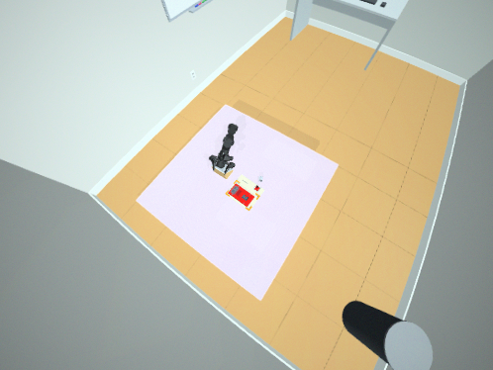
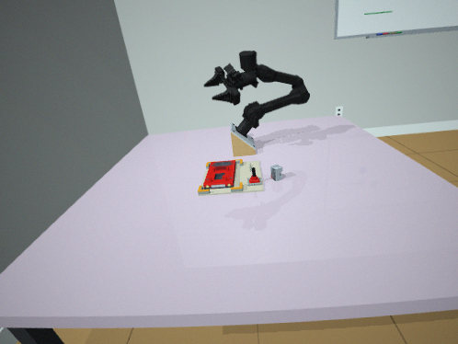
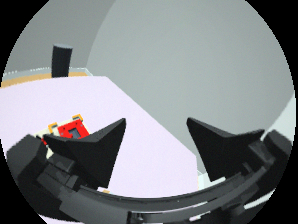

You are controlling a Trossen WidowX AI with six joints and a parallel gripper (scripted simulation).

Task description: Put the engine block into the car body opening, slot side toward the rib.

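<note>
My gripper tip is 280 mm above the engine block, 230 mm short of it and 220 mm to the right of it. The rest, counted from my gripper tip: cream base plate 300 mm below, 170 mm ahead, 40 mm to the left; black upright stick 270 mm below, 250 mm ahead, 130 mm to the left.
</note>
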